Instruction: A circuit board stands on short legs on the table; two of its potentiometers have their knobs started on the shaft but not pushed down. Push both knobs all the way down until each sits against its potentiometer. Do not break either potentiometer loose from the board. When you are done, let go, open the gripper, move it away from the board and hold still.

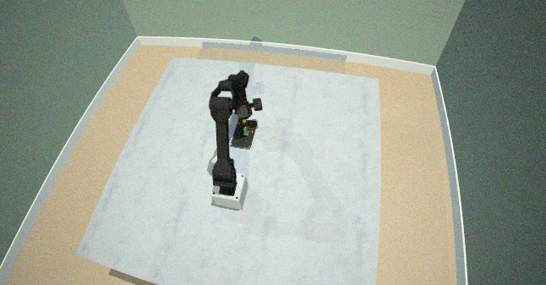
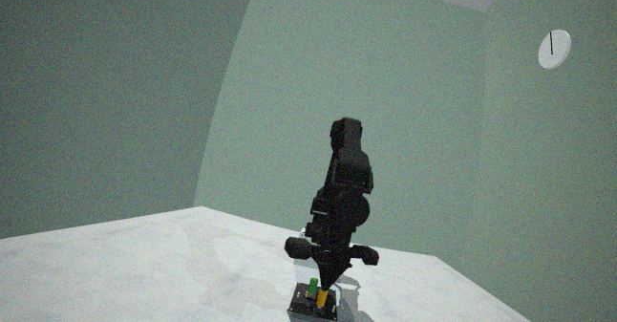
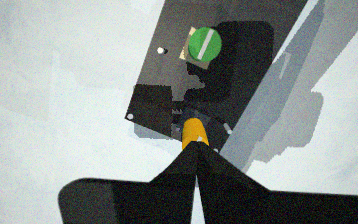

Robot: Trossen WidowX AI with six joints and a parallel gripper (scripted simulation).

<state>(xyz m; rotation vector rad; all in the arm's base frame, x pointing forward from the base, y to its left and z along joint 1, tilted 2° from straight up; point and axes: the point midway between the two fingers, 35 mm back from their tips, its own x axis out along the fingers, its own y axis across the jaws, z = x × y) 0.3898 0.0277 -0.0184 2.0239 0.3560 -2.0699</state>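
Right now the yellow knob is 1 cm below my gripper tip. Round my gripper tip: green knob (6 cm behind, 2 cm to the right, 2 cm below).
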